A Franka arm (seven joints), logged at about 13 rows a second.
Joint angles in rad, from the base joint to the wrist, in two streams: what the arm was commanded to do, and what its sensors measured. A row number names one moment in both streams.
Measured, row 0: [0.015 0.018 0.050 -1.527 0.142 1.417 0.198]
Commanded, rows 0 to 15: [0.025 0.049 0.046 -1.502 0.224 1.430 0.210]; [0.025 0.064 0.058 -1.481 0.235 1.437 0.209]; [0.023 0.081 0.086 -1.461 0.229 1.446 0.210]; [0.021 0.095 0.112 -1.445 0.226 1.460 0.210]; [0.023 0.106 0.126 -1.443 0.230 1.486 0.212]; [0.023 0.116 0.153 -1.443 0.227 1.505 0.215]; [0.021 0.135 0.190 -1.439 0.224 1.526 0.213]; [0.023 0.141 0.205 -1.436 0.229 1.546 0.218]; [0.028 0.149 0.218 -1.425 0.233 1.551 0.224]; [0.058 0.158 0.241 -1.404 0.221 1.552 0.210]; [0.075 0.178 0.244 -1.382 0.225 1.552 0.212]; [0.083 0.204 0.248 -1.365 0.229 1.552 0.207]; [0.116 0.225 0.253 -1.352 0.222 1.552 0.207]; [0.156 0.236 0.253 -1.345 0.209 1.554 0.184]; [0.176 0.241 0.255 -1.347 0.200 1.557 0.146]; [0.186 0.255 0.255 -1.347 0.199 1.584 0.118]
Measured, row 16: [0.156 0.211 0.258 -1.392 0.210 1.569 0.175]
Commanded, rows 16 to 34: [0.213 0.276 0.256 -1.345 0.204 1.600 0.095]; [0.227 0.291 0.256 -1.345 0.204 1.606 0.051]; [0.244 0.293 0.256 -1.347 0.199 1.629 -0.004]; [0.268 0.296 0.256 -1.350 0.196 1.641 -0.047]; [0.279 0.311 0.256 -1.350 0.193 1.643 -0.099]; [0.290 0.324 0.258 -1.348 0.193 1.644 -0.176]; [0.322 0.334 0.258 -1.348 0.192 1.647 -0.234]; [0.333 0.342 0.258 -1.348 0.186 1.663 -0.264]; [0.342 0.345 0.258 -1.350 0.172 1.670 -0.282]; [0.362 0.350 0.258 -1.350 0.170 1.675 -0.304]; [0.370 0.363 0.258 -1.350 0.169 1.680 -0.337]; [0.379 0.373 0.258 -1.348 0.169 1.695 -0.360]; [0.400 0.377 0.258 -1.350 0.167 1.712 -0.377]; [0.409 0.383 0.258 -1.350 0.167 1.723 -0.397]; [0.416 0.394 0.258 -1.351 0.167 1.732 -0.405]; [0.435 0.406 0.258 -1.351 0.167 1.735 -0.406]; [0.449 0.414 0.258 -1.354 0.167 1.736 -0.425]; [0.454 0.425 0.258 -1.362 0.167 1.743 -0.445]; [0.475 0.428 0.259 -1.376 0.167 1.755 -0.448]
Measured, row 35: [0.442 0.402 0.264 -1.385 0.184 1.734 -0.413]
